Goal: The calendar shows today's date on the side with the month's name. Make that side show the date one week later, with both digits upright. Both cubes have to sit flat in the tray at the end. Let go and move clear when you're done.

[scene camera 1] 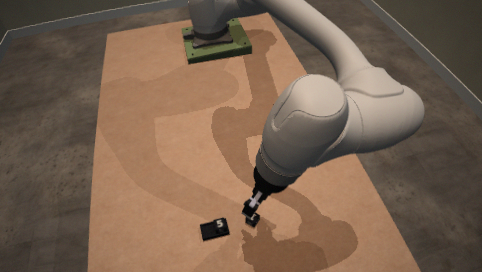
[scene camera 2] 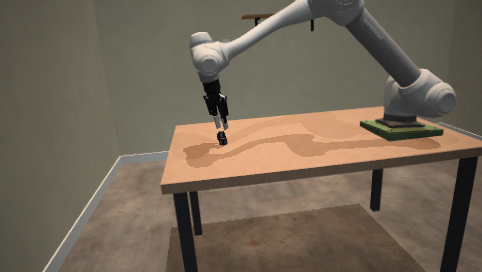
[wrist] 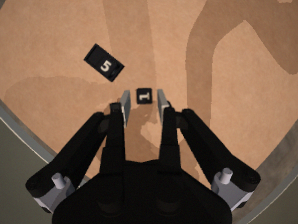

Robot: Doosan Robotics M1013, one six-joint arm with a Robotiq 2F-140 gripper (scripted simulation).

Labels:
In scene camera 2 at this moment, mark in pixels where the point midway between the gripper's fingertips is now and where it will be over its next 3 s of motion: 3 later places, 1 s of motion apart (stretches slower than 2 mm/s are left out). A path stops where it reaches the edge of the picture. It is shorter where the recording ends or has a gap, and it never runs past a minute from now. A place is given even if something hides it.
My gripper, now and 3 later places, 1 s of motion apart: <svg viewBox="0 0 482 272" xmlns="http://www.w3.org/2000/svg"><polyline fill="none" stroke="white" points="222,128 222,128 222,130 223,139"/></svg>

